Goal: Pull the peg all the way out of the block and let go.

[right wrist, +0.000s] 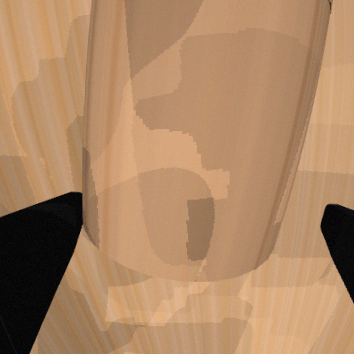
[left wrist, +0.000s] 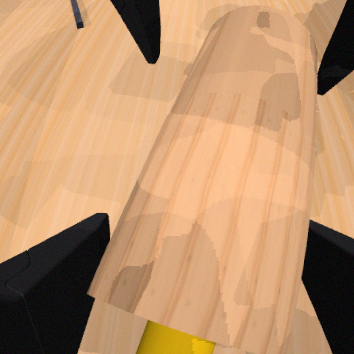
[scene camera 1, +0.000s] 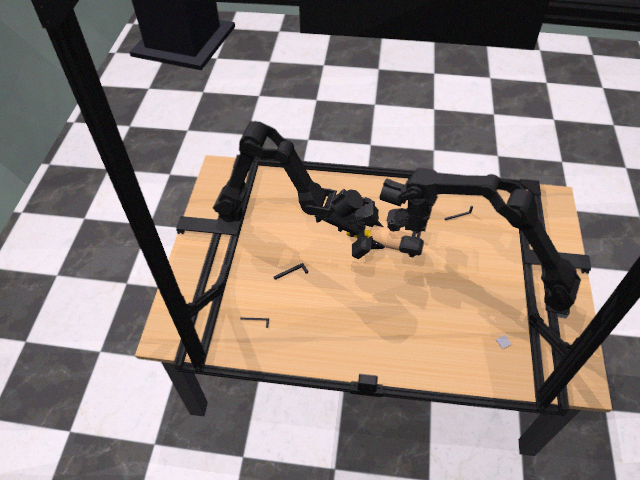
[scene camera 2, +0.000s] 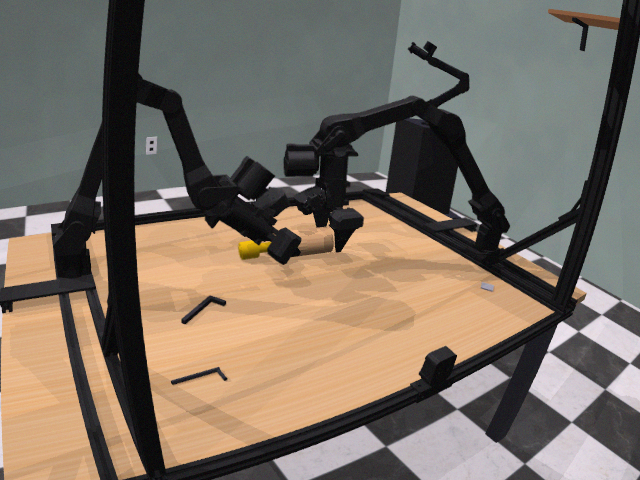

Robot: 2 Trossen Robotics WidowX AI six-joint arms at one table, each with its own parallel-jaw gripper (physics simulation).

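The block, a light-brown wooden cylinder, lies at the middle of the table. The yellow peg shows at the block's left end in the scene views; its wider head sticks out, and how deep it sits is hidden. My left gripper is shut on the block near the peg end. My right gripper is open, pointing down, its fingers on both sides of the block's other end.
Black hex keys lie around the table. A small grey square lies toward the right. A black camera box sits on the front frame rail.
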